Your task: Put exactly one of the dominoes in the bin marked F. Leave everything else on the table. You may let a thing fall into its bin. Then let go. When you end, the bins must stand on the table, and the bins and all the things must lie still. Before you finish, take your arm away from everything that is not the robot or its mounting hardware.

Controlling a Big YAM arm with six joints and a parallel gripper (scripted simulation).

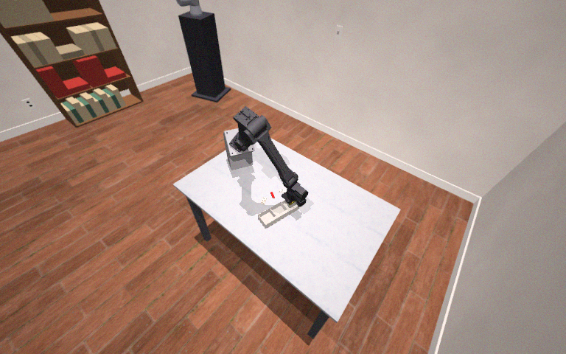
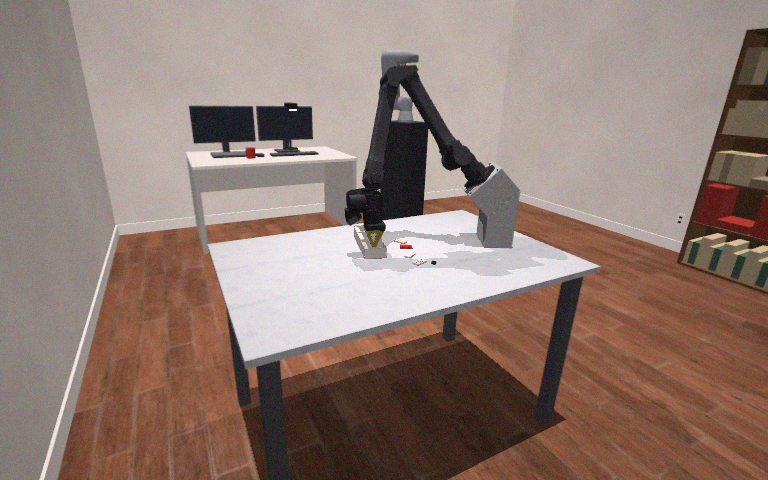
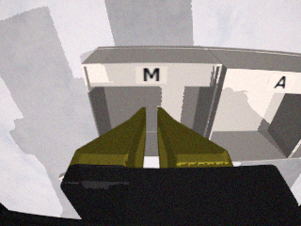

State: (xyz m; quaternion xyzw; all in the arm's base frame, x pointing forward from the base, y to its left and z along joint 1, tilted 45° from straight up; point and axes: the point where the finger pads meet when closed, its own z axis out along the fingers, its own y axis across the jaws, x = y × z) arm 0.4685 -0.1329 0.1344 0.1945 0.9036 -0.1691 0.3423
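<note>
My hand is 6 cm past the white domino, 17 cm to the right of it and 3 cm above it. Round my hand: long bin 5 cm behind, 7 cm to the right, 2 cm below; tiny black piece 9 cm behind, 21 cm to the left, 3 cm below; small red piece 13 cm behind, 5 cm to the left, 3 cm below.
</note>
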